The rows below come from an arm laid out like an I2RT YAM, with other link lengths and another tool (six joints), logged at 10 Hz.
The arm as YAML. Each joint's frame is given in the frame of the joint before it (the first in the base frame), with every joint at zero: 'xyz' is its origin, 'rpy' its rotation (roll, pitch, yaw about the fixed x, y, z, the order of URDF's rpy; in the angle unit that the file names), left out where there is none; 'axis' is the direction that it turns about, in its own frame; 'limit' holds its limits. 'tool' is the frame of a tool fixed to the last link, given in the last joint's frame.
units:
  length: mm
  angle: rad
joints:
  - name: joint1
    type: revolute
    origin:
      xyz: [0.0, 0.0, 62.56]
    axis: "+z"
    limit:
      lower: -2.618
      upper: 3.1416
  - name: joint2
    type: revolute
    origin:
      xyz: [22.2, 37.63, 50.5]
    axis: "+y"
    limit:
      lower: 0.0
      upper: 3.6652
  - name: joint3
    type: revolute
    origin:
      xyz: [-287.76, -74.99, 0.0]
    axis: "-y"
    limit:
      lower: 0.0
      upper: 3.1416
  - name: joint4
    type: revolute
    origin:
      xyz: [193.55, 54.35, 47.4]
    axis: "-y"
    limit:
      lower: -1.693
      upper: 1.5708
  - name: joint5
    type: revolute
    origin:
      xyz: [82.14, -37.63, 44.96]
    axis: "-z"
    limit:
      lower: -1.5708
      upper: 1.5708
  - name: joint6
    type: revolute
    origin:
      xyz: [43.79, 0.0, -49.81]
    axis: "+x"
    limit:
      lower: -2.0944
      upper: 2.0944
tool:
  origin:
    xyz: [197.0, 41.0, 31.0]
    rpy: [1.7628, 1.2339, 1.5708]
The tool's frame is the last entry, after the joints.
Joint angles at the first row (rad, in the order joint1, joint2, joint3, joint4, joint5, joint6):
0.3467 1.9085 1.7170 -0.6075 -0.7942 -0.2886
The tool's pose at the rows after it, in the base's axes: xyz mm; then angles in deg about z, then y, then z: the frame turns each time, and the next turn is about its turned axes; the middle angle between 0 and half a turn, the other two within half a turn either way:
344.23, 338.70, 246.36, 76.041, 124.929, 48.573
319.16, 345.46, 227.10, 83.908, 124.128, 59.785
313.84, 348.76, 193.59, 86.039, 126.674, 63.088
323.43, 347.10, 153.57, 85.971, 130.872, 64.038
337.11, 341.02, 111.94, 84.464, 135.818, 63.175
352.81, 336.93, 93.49, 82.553, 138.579, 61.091
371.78, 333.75, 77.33, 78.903, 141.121, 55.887
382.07, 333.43, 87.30, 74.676, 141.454, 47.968
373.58, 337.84, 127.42, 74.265, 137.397, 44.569
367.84, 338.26, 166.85, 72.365, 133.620, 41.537
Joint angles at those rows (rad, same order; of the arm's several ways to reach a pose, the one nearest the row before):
0.3497 1.8516 1.5380 -0.5358 -0.9369 -0.1584
0.3712 1.8484 1.3965 -0.4452 -1.0122 -0.0571
0.3881 1.8836 1.3348 -0.4112 -0.9895 -0.0582
0.3881 1.9539 1.3346 -0.4172 -0.9328 -0.0979
0.3820 2.0275 1.3498 -0.4264 -0.8561 -0.1470
0.3728 2.0814 1.4096 -0.4616 -0.8085 -0.1855
0.3666 2.1367 1.4862 -0.4939 -0.7518 -0.2407
0.3666 2.1385 1.5676 -0.5536 -0.7179 -0.3128
0.3666 2.0713 1.5831 -0.5798 -0.7653 -0.3375
0.3636 1.9915 1.5769 -0.5753 -0.7946 -0.3253

